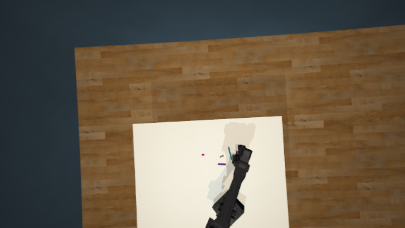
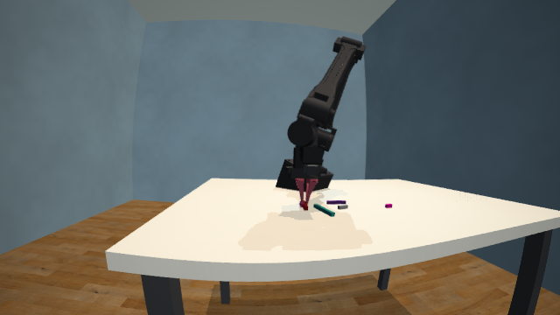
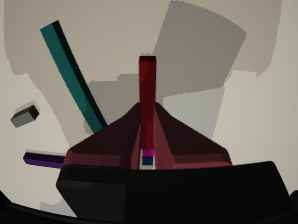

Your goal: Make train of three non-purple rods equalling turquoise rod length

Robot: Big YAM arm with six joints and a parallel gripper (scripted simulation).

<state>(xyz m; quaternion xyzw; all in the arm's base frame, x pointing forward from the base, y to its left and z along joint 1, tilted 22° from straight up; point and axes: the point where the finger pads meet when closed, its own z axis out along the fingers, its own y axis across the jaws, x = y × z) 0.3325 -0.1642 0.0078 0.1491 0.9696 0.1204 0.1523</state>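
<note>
Right now the red rod is 10 mm below my hand. From my hand the other things lie so: blue rod: 60 mm behind, 20 mm to the left, 20 mm below; then turquoise rod: 30 mm ahead, 40 mm to the left, 20 mm below; then grey rod: 20 mm ahead, 110 mm to the left, 20 mm below.
</note>
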